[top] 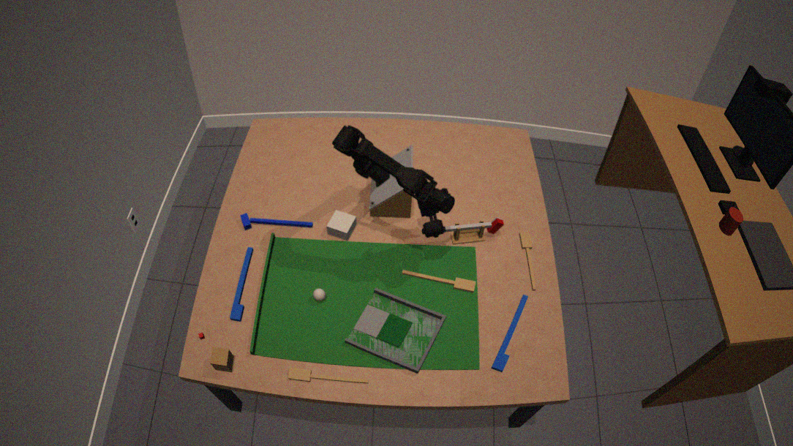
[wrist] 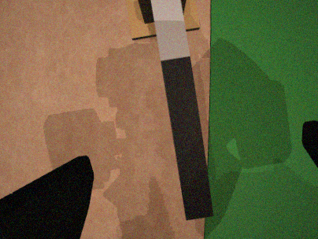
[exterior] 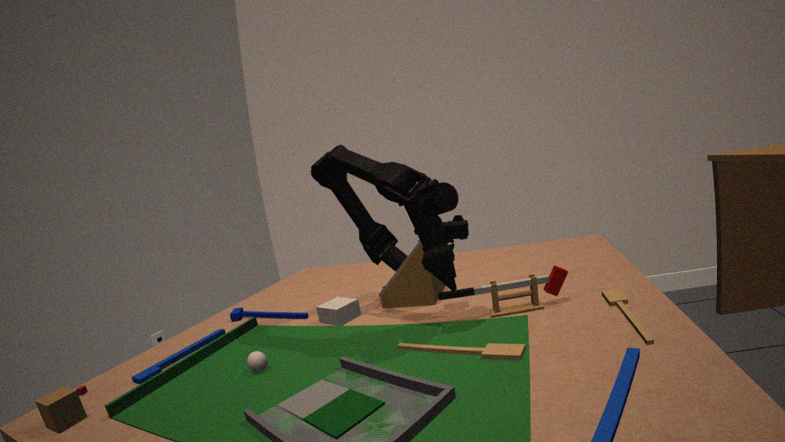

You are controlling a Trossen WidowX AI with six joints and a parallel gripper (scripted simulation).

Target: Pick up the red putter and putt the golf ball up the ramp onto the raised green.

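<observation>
My gripper tip is 7 cm past the grey-white block, 31 cm to the left of it and 6 cm above it. The rest, counted from my gripper tip: wooden rack (1 cm behind, 13 cm to the left, 5 cm below); red putter (1 cm behind, 11 cm to the left, 3 cm below); green mat (23 cm ahead, 24 cm to the right, 8 cm below).
</observation>
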